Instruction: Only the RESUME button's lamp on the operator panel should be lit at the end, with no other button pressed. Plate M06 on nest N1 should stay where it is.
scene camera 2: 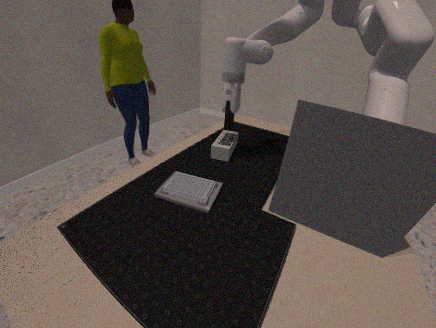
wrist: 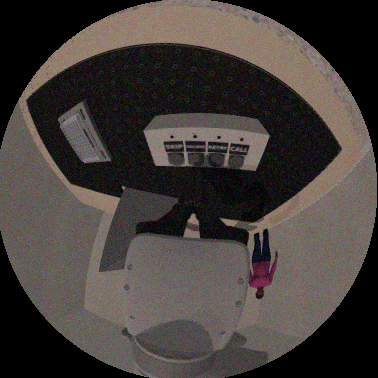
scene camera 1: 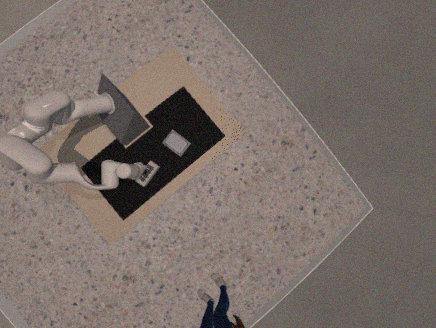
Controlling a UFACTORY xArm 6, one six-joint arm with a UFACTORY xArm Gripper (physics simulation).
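Frame: origin at the arm's base, x ahead, y right, z down, level; metres.
Where they show: gripper, fingertip midpoint: [scene camera 2: 228, 129] [wrist: 195, 178] [scene camera 1: 144, 171]; arm's base, link origin: [scene camera 2: 375, 153] [scene camera 1: 108, 103].
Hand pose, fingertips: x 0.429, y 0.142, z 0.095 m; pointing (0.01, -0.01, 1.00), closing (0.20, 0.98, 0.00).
Note:
Each offset is from my fingertips to the top centre of the thing. Level surfaces: height alone.
The white operator panel {dx +0.010, dy +0.010, dz +0.042 m} [scene camera 1: 148, 173] [scene camera 2: 221, 152] [wrist: 207, 123] stands on the black mat. In the wrist view its round buttons, left to right, are SKIP {dx -0.015, dy -0.031, dz +0.042 m} [wrist: 175, 159], the RESUME button {dx -0.010, dy -0.002, dz +0.042 m} [wrist: 196, 159] with a blurred label, RETRY {dx -0.005, dy +0.028, dz +0.042 m} [wrist: 216, 160] and CALL {dx +0.001, dy +0.057, dz +0.042 m} [wrist: 236, 160]. The small lamps above the labels all look dark. My gripper [scene camera 2: 228, 124] [wrist: 195, 178] is shut and empty, pointing down close to the panel's button side; the dark tips blend into the mat, so contact cannot be told. Plate M06 {dx -0.010, dy -0.272, dz +0.072 m} [scene camera 1: 176, 142] [scene camera 2: 190, 187] [wrist: 78, 136] lies flat on its nest.
A grey upright screen [scene camera 1: 123, 117] [scene camera 2: 345, 175] [wrist: 131, 220] stands near the arm's base, beside the black mat {dz +0.098 m} [scene camera 1: 197, 117] [scene camera 2: 175, 260] [wrist: 165, 75]. A person in a yellow top [scene camera 2: 122, 55] stands beyond the table; a person in pink [wrist: 261, 272] shows in the wrist view.

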